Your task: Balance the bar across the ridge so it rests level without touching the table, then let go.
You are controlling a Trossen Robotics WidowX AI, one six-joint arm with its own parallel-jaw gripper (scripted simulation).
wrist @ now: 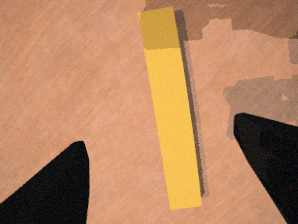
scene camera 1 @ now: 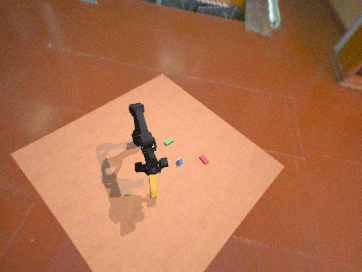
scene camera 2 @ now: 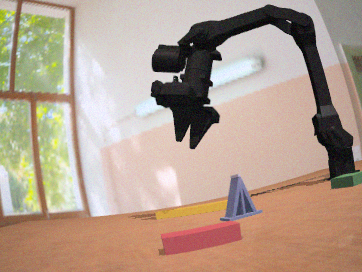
My gripper (scene camera 2: 185, 145) is open and holds nothing. I also see a yellow bar (wrist: 159, 32) and a red block (scene camera 2: 190, 240).
My gripper shows as well in the wrist view (wrist: 162, 137). The wrist view does not show the red block: it is out of frame.
